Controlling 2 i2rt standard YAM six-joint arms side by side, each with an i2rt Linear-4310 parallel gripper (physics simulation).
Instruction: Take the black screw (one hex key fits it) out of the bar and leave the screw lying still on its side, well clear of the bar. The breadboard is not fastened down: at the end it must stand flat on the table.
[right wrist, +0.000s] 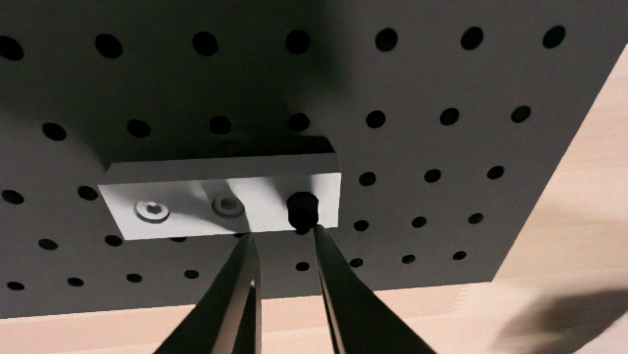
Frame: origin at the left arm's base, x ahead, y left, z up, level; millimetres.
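Seen in the pictures: right gripper, between the fingertips: (285, 241).
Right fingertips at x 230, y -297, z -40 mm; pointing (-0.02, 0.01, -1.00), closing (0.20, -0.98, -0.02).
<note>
A point is followed by its place in that frame.
The black screw (302, 207) @(x 247, y -301, z -39 mm) stands upright in the right end of the light grey bar (265, 200) @(x 244, y -290, z -46 mm), its head standing up from the bar's face. The bar lies on the dark breadboard (410, 145) @(x 261, y -339, z -57 mm). My right gripper (285, 241) @(x 230, y -297, z -40 mm) is open, with its fingers partly apart and nothing held. Its tips are at the near edge of the bar. The right-hand fingertip is close to the screw head, and the left-hand one is farther off, between the screw and the middle silver screw. I cannot tell whether a fingertip touches the screw. My left gripper does not show.
Two silver screws (152, 211) @(x 235, y -252, z -49 mm) (228, 206) @(x 237, y -277, z -49 mm) sit in the left and middle of the bar. The breadboard has rows of holes. The wooden table (575, 210) @(x 208, y -460, z -83 mm) shows beyond its right and near edges, with a blurred shadow at the lower right.
</note>
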